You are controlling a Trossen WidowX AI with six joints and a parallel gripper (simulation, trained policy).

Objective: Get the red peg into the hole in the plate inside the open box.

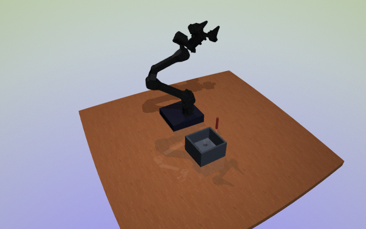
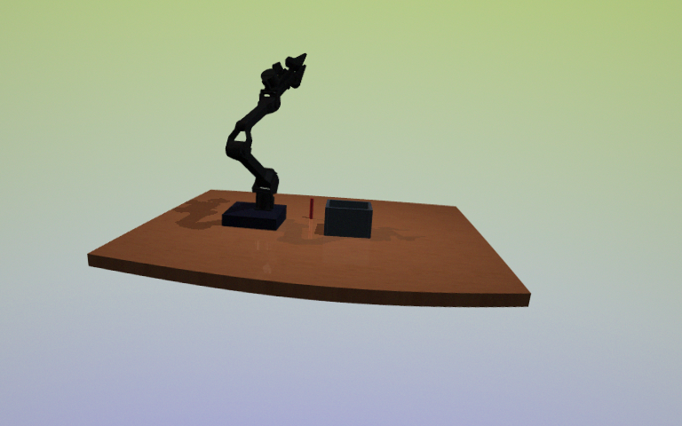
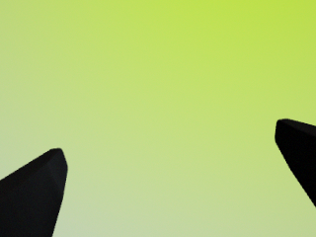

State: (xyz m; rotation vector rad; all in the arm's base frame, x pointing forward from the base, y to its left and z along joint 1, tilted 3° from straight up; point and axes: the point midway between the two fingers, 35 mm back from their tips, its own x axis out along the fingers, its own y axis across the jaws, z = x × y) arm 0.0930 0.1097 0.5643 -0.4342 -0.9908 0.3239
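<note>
My gripper tip is now 61 cm above the red peg, 6 cm short of it and 1 cm to the right of it. Round my gripper tip: dark grey box: 62 cm below, 20 cm ahead, 17 cm to the right.
</note>
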